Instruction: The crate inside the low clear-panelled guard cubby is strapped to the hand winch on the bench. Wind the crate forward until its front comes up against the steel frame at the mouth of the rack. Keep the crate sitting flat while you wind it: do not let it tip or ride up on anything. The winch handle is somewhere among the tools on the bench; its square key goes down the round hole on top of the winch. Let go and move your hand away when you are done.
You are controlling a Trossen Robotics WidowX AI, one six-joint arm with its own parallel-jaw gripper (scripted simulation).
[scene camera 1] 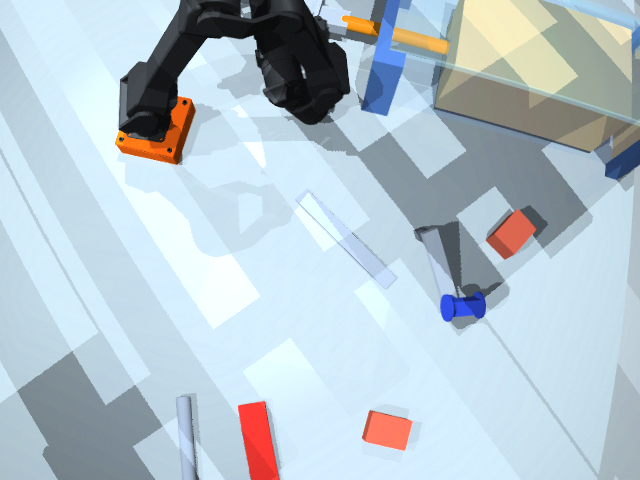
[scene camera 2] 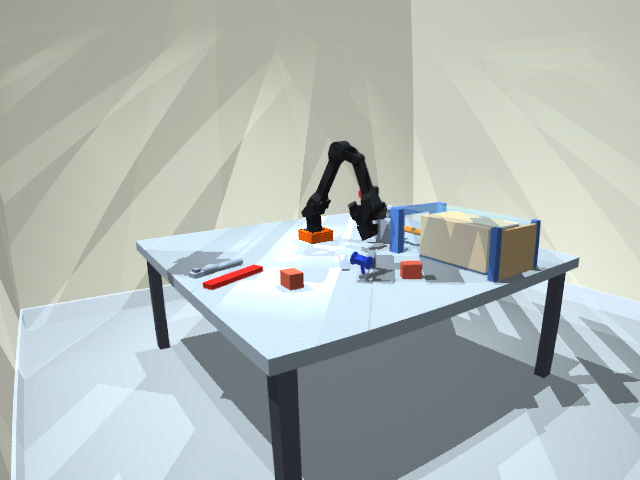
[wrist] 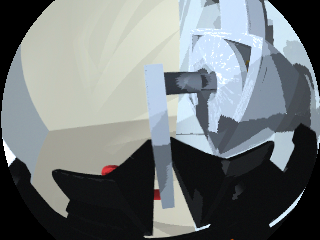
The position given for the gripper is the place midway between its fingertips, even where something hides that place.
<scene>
In view: the gripper [wrist: 160,143] and a winch [wrist: 246,109].
</scene>
